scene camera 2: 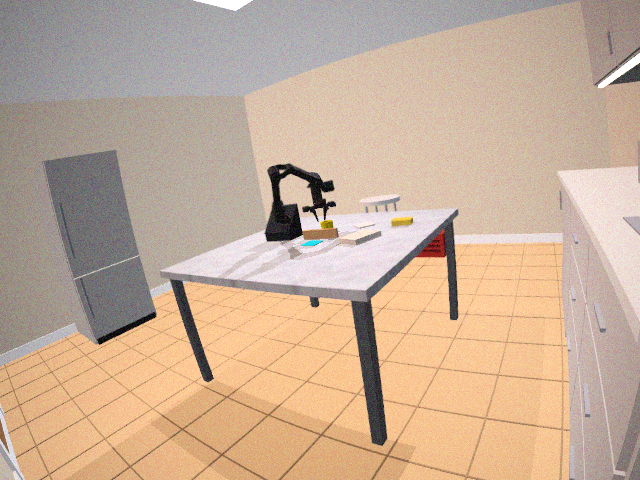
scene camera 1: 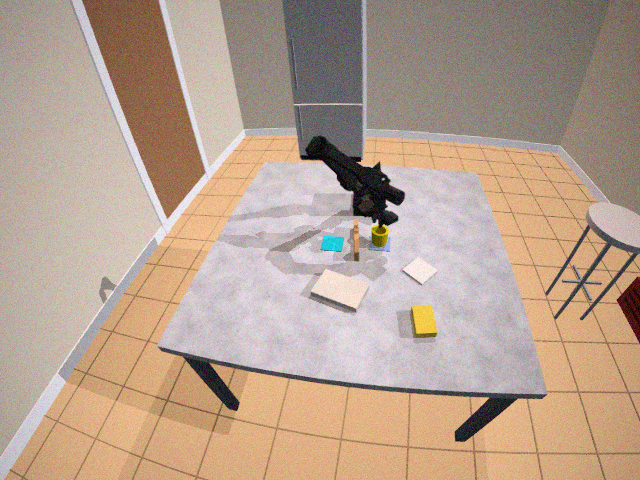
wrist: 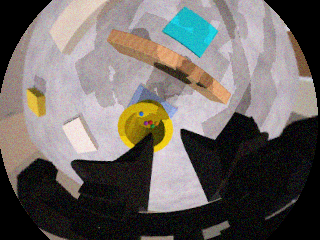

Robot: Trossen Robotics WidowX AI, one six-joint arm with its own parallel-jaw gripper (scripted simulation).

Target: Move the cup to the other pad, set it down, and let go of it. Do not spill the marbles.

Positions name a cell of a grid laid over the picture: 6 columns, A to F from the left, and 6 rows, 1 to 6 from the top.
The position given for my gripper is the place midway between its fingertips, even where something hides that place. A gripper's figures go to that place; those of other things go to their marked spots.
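Yellow cup (wrist: C4): 14 cm from the lens. My gripper (wrist: D4): 10 cm from the lens.
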